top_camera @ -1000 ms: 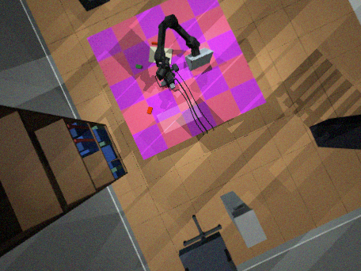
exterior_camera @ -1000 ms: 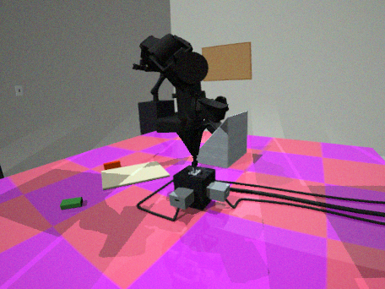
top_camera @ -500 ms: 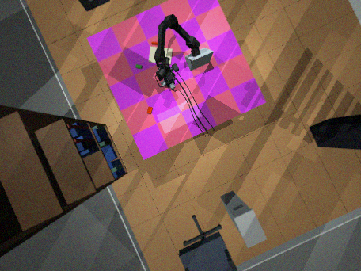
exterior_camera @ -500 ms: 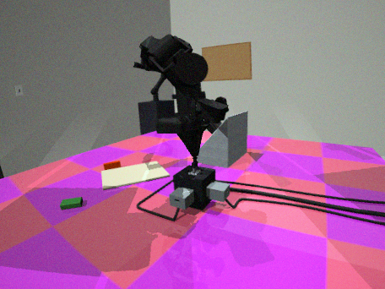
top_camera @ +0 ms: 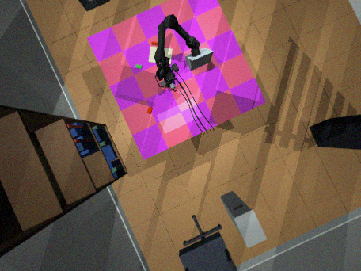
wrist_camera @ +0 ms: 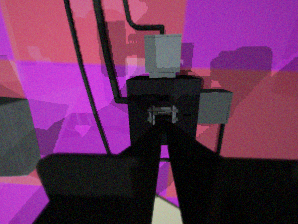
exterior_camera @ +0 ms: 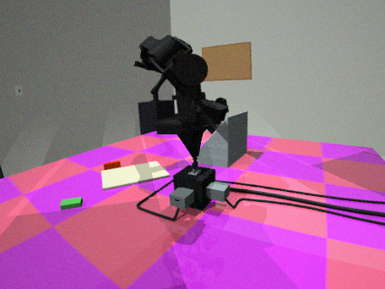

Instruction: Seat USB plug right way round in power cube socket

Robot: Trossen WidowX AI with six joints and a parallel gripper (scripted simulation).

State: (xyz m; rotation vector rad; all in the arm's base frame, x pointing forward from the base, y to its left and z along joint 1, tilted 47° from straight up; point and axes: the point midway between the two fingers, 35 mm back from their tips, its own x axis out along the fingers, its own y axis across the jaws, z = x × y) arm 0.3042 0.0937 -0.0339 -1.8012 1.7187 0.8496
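The USB plug lies 20 mm below my gripper tip. Also, from my gripper tip: green block: 250 mm to the right, 220 mm ahead, 110 mm below; then white flat pad: 270 mm to the right, 110 mm below, 20 mm behind.
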